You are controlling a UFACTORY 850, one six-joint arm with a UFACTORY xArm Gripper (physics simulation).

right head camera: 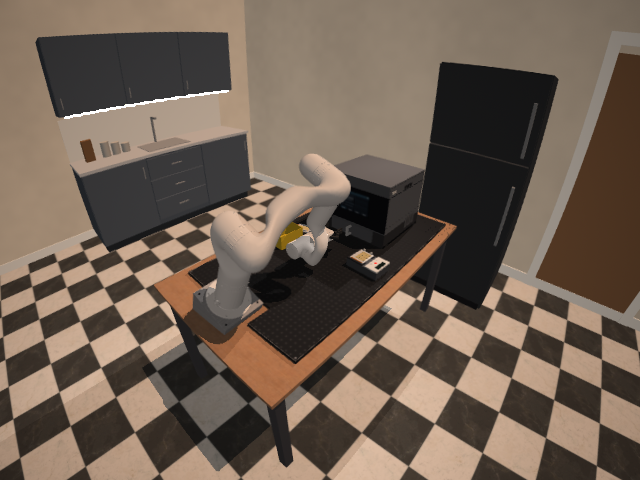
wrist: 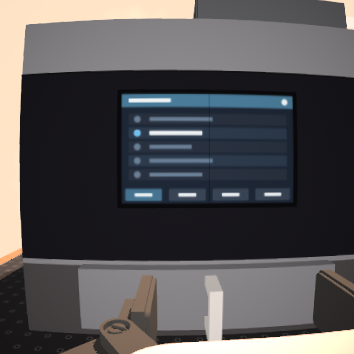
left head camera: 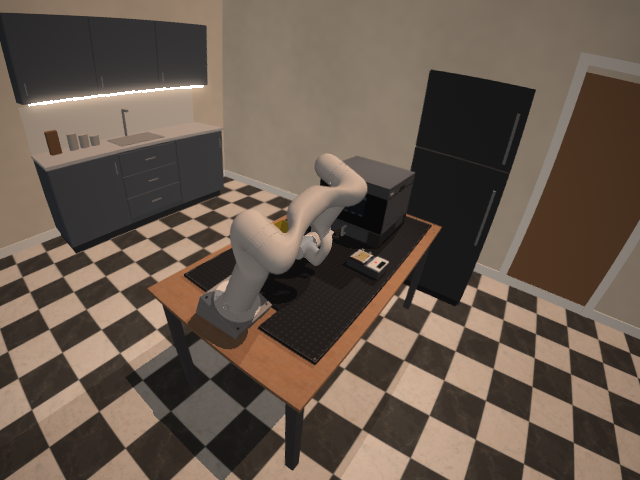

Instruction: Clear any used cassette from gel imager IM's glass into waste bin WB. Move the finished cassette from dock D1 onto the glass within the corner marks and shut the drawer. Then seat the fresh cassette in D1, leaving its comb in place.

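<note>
The gel imager (left head camera: pixel 382 175) (right head camera: pixel 382 170) (wrist: pixel 65 150) stands at the table's far end. Its drawer (wrist: pixel 270 295) is shut, so the glass and anything on it are hidden. My gripper (left head camera: pixel 338 232) (right head camera: pixel 339 232) (wrist: pixel 237 300) is open and empty, low before the drawer front. In the wrist view the upright pale drawer handle (wrist: pixel 215 310) shows between the spread fingers, nearer the left one. The dock (left head camera: pixel 370 267) (right head camera: pixel 370 268) holds a yellowish cassette (left head camera: pixel 361 255) (right head camera: pixel 361 255). The yellow waste bin (left head camera: pixel 281 226) (right head camera: pixel 290 236) is partly behind the arm. The fresh cassette cannot be made out clearly.
A black perforated mat (left head camera: pixel 320 310) (right head camera: pixel 310 310) covers much of the wooden table (left head camera: pixel 289 382) (right head camera: pixel 263 382). The dock lies to the right of the arm, near the table's long edge. The bin lies on the arm's other side. A black fridge (left head camera: pixel 465 180) (right head camera: pixel 483 180) stands behind the imager.
</note>
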